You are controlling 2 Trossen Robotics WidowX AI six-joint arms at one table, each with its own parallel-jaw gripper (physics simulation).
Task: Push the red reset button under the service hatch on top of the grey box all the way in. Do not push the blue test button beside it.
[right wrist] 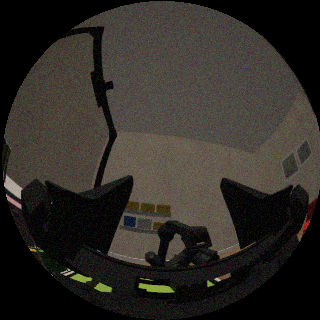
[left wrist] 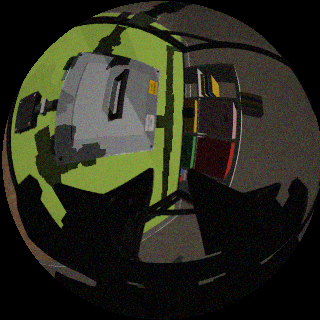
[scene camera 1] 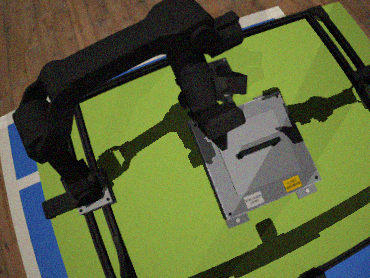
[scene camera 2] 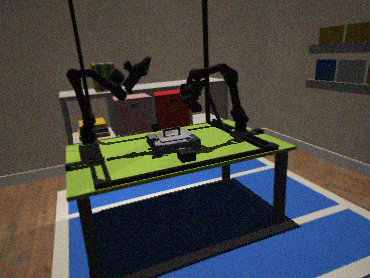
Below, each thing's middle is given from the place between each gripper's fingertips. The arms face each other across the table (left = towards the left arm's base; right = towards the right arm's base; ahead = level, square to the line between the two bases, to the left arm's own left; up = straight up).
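The service hatch [scene camera 1: 258, 153] is 150 mm below my left hand and 110 mm to the right of it. As for the grey box [scene camera 1: 234, 208], it is 200 mm below my left hand, 70 mm ahead of it and 100 mm to the right of it.
From my right hand, the service hatch is 450 mm below, 40 mm behind and 100 mm to the left. The grey box is 500 mm below my right hand, 20 mm ahead of it and 110 mm to the left of it.
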